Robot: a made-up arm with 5 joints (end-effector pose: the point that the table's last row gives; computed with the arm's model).
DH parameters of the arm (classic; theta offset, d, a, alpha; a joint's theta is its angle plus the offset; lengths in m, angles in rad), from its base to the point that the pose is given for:
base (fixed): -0.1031 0 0.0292 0
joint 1: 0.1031 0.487 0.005 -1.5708
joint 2: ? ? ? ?
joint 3: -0.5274 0 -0.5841 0
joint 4: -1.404 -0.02 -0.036 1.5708
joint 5: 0.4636 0 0.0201 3.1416
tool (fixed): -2.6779 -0.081 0 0
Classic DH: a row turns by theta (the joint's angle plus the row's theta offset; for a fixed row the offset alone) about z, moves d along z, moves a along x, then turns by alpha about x.
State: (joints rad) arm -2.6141 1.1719 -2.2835 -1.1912 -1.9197
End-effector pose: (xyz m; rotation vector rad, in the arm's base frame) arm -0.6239 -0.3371 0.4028 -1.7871 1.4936 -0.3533
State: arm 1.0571 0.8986 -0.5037 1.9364 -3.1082
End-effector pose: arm 0.0063 -0.1034 -0.0250 -2.2048 -1.3373 -0.9642
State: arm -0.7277 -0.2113 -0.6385 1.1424 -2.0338
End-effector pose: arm 0.3997 -0.3869 0.2206 0.3087 0.0594 1.2963
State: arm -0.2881 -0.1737 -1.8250 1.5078 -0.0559
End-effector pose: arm 0.5690 -0.1756 0.8792 -0.0842 -0.4847 -0.2274
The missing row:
joint 2: -1.2102 0 0.1304 0
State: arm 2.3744 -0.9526 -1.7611 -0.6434 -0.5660
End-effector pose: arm 0.0083 0.0476 1.2352 -2.4379 1.9182 0.3339
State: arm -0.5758 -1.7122 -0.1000 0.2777 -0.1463
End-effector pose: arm 0.4371 -0.2843 0.7612 -0.5456 -1.4447 -0.3412
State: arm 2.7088 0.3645 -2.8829 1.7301 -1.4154
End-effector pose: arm -0.3402 0.2076 1.0691 -0.5758 0.7628 -2.0260
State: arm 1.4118 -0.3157 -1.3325 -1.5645 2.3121
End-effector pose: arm 0.1236 0.5057 0.8354 -2.9477 -0.8832 -0.0476
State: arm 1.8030 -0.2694 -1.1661 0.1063 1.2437
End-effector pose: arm -0.1293 0.6671 0.6535 1.3429 -0.0638 0.4737
